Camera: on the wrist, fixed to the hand. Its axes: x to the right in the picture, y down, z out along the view.
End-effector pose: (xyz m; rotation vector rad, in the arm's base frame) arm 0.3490 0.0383 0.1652 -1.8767 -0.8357 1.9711
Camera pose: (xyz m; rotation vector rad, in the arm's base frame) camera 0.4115 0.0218 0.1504 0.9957 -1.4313 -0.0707
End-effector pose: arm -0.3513 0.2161 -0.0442 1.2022 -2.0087 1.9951
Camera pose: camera -0.3931 0.2635 -0.0644 1.8161 1.0292 -0.2292
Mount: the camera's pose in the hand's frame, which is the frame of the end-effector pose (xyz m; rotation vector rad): -0.0043 0.0328 -0.0575 -0.1360 0.5692 3.0266
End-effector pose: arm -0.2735 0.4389 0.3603 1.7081 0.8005 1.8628
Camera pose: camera -0.3291 0.4071 0.3776 -0.3790 1.3203 -0.8652
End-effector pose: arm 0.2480 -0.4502 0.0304 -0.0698 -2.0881 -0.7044
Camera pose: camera 0.3035 -0.4511 0.0667 -1.9737 0.2443 0.9706
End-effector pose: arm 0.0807 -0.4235 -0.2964 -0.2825 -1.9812 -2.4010
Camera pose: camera 0.0817 -0.4865 -0.2755 -1.0118 0.2206 -0.1245
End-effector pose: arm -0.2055 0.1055 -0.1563 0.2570 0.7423 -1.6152
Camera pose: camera -0.1876 0.1426 -0.2083 0.9591 0.1037 1.4193
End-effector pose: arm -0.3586 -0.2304 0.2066 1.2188 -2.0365 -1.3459
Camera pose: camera -0.3293 -0.2521 0.2620 -1.4267 -0.8950 0.5386
